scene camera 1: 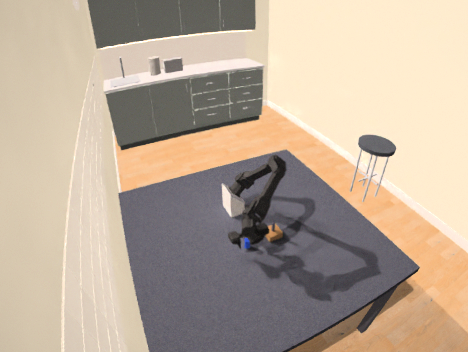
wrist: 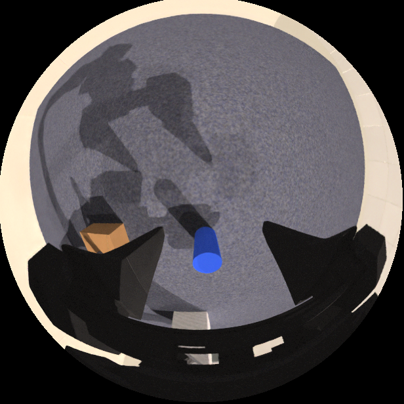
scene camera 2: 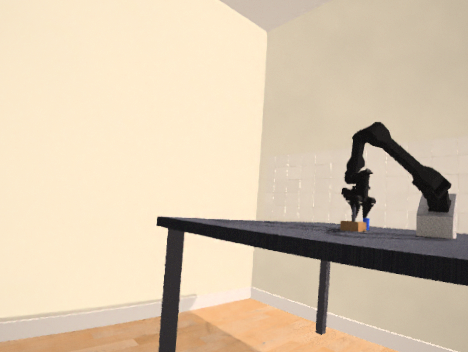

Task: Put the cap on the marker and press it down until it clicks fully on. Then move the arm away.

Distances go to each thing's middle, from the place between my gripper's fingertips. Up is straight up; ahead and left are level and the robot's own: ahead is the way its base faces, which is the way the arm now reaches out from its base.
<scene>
My gripper is now 3 cm past the blue cap [wrist: 206, 256], 2 cm above it and 1 cm to the right of it. The rest, counted from my hand: orange-brown block [wrist: 104, 237] 16 cm to the left, 5 cm behind, 3 cm below.
</scene>
